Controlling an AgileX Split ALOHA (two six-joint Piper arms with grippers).
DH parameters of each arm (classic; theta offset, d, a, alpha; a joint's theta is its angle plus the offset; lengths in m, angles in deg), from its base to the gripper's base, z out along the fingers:
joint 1: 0 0.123 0 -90
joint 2: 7.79 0 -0.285 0
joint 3: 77.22 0 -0.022 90
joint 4: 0 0.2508 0 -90
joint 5: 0 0 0.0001 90
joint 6: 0 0.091 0 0
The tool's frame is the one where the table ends.
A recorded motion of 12 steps. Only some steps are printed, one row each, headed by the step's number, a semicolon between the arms.
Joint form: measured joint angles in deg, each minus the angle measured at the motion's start. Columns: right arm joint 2, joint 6, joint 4, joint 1, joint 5, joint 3; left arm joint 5, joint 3, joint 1, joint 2, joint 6, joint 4.
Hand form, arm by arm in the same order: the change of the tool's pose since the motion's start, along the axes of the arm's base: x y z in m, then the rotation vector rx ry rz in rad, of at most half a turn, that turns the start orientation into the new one. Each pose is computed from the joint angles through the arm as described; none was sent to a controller.
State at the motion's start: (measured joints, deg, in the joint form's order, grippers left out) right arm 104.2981 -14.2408 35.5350 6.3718 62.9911 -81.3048; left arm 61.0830 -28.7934 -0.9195 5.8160 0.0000 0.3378
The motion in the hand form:
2: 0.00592 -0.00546 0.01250 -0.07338 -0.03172 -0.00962; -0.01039 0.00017 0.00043 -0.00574 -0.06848 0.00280
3: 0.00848 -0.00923 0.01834 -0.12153 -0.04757 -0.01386; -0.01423 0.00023 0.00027 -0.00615 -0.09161 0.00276
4: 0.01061 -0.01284 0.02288 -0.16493 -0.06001 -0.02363; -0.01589 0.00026 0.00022 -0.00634 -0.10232 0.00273
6: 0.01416 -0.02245 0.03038 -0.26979 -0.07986 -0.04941; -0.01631 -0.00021 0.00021 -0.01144 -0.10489 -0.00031
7: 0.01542 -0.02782 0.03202 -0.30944 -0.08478 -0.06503; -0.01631 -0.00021 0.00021 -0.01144 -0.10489 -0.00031
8: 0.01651 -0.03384 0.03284 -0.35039 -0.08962 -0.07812; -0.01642 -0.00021 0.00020 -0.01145 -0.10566 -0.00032
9: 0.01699 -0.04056 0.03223 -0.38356 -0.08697 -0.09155; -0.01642 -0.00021 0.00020 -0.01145 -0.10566 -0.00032
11: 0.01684 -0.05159 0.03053 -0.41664 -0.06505 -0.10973; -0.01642 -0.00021 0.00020 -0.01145 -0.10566 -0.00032
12: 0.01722 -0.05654 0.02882 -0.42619 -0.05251 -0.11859; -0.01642 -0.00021 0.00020 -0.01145 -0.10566 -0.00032
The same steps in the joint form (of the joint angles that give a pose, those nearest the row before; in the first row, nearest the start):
2: 0.00 3.00 -5.39 0.00 0.93 -3.58; -0.06 0.00 0.00 -3.87 -0.31 0.00
3: 0.00 4.50 -8.75 0.00 1.50 -5.31; 0.02 0.00 0.00 -5.27 -0.31 0.00
4: 0.00 6.02 -11.77 0.00 1.85 -6.67; 0.02 0.00 0.00 -5.89 -0.31 0.00
6: 0.00 9.32 -18.87 -0.08 2.69 -9.03; 0.02 0.00 0.00 -6.04 -0.31 -0.34
7: 0.00 10.51 -21.50 -0.35 2.86 -9.59; 0.02 0.00 0.00 -6.04 -0.31 -0.34
8: 0.00 11.40 -24.12 -0.71 2.95 -9.94; 0.02 0.00 0.00 -6.08 -0.31 -0.34
9: 0.00 12.05 -26.16 -1.28 3.09 -9.93; 0.02 0.00 0.00 -6.08 -0.31 -0.34
11: 0.13 12.58 -28.04 -2.54 4.14 -9.94; 0.02 0.00 0.00 -6.08 -0.31 -0.34
12: 0.35 12.73 -28.55 -3.18 4.55 -9.93; 0.02 0.00 0.00 -6.08 -0.31 -0.34

